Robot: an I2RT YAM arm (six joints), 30 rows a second.
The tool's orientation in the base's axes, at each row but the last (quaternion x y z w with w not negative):
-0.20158 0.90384 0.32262 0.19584
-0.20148 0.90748 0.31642 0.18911
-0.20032 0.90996 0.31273 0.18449
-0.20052 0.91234 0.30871 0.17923
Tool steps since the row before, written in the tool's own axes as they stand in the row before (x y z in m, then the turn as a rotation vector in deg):
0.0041 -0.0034 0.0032 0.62 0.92 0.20
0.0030 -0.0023 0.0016 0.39 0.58 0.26
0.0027 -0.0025 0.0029 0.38 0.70 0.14
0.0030 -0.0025 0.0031 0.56 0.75 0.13
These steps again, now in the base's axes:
-0.0011 -0.0013 -0.0060 -0.93 0.64 0.02
-0.0011 -0.0013 -0.0037 -0.56 0.49 -0.08
-0.0005 -0.0006 -0.0046 -0.63 0.50 0.07
-0.0007 -0.0006 -0.0049 -0.81 0.49 0.02

